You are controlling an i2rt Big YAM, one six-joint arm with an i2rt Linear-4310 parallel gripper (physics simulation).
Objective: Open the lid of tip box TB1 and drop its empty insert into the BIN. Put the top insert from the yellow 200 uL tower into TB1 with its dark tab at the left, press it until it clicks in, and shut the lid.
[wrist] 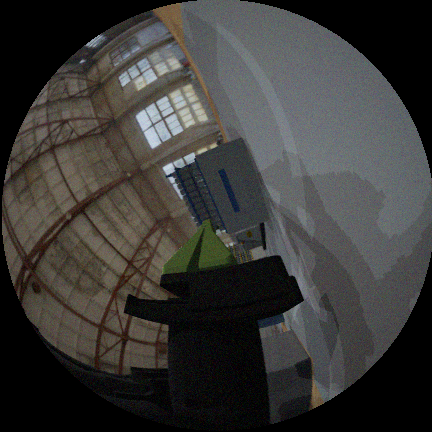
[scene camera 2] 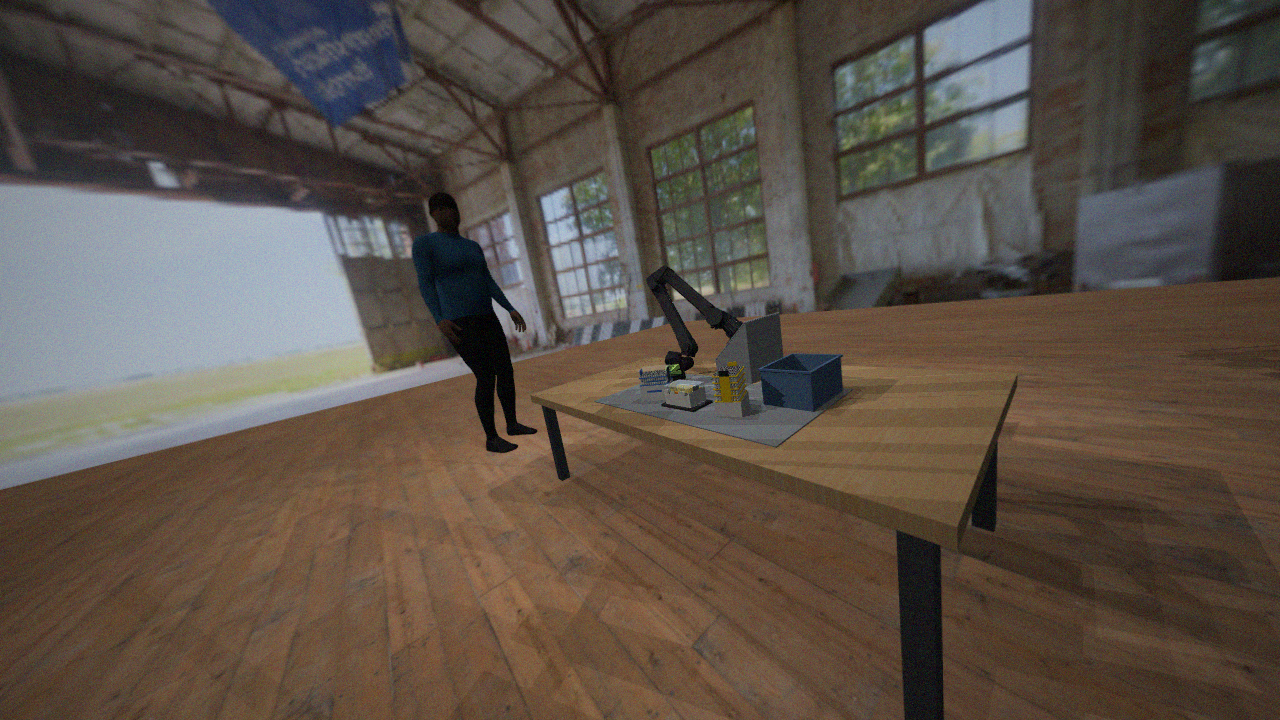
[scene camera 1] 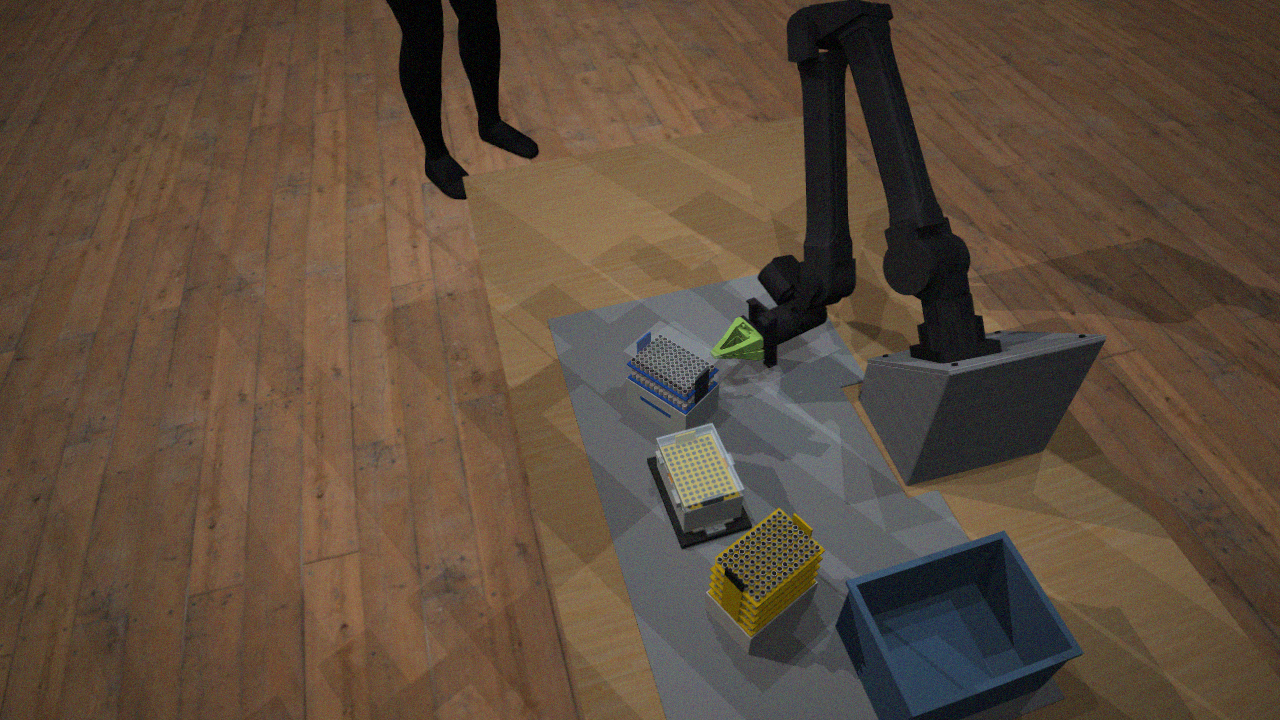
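Note:
My gripper (scene camera 1: 740, 340) (scene camera 2: 670, 369) (wrist: 208, 223) is shut, its green fingers pressed together with nothing between them. It hangs low over the grey mat (scene camera 1: 805, 447) (wrist: 342, 120), just right of the blue insert tower (scene camera 1: 673, 375) (wrist: 229, 189). Tip box TB1 (scene camera 1: 699, 479) (scene camera 2: 685, 393) stands on a black base in the middle of the mat. Its lid is down and a yellow grid shows on top. The yellow 200 uL tower (scene camera 1: 766, 569) (scene camera 2: 730, 385) stands nearer the camera, with a dark tab on its left side. The blue BIN (scene camera 1: 957, 626) (scene camera 2: 800, 380) is empty at the mat's near right corner.
The arm's grey base block (scene camera 1: 975, 403) stands at the mat's right edge. A person (scene camera 1: 447, 89) (scene camera 2: 465, 313) stands on the floor beyond the wooden table (scene camera 2: 895, 447). The blue tower is the closest thing to my fingers.

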